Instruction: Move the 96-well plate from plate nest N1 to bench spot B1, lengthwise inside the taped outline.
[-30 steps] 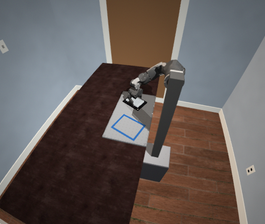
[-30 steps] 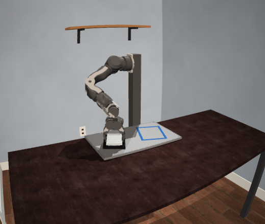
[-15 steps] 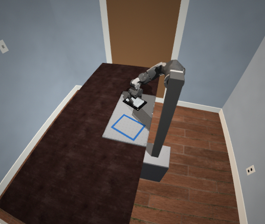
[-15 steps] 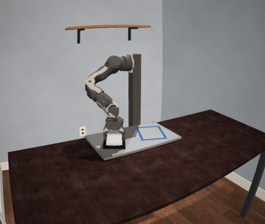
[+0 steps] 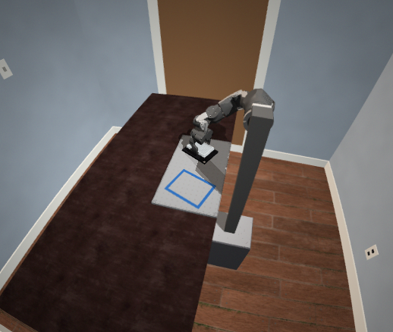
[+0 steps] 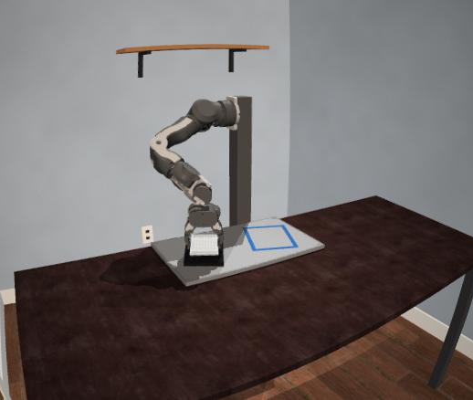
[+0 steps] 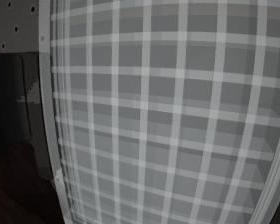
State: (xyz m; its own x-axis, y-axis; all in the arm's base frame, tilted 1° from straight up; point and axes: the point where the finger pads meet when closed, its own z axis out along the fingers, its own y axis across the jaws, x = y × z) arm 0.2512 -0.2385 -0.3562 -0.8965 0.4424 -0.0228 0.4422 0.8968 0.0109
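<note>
Now: the black plate nest N1 30 mm below my hand. From my hand the other things lie so: white 96-well plate: right at my hand.
</note>
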